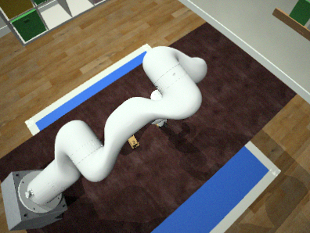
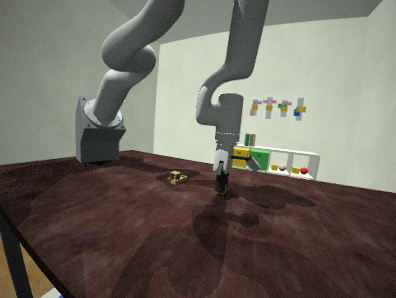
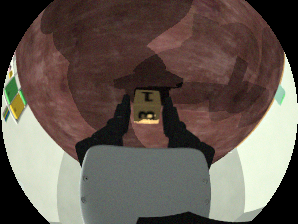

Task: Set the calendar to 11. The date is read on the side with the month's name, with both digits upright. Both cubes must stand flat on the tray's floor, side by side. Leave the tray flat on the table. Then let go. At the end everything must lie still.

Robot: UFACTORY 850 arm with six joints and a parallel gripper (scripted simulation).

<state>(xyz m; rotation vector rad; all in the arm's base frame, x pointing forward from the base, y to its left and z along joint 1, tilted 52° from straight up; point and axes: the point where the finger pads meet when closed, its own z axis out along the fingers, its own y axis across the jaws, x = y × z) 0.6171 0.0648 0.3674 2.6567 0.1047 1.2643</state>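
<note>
My gripper is now 10 mm above the cube. Round my hand: wooden tray (190 mm behind, 20 mm to the left, 20 mm below).
</note>
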